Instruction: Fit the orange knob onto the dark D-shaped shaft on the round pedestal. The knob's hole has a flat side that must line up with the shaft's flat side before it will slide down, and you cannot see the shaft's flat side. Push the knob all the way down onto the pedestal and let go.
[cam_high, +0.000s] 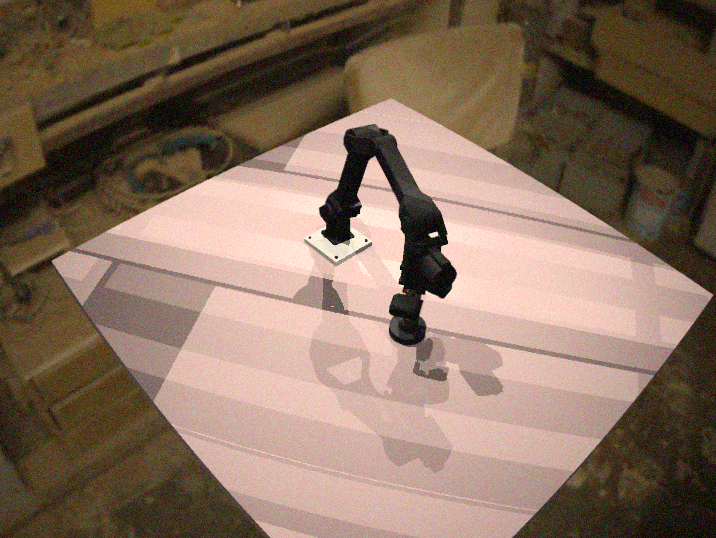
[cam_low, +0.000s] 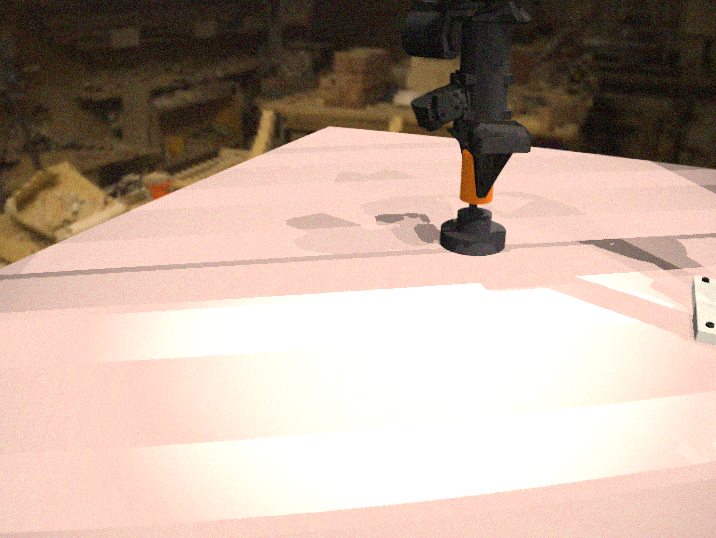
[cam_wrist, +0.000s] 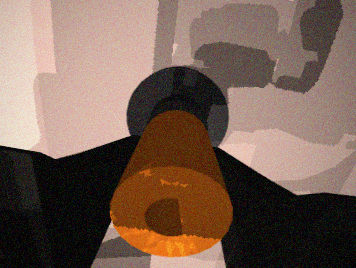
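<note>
My gripper tip is now 20 mm below the orange knob. The rest, counted from my gripper tip: pedestal 40 mm below.
</note>
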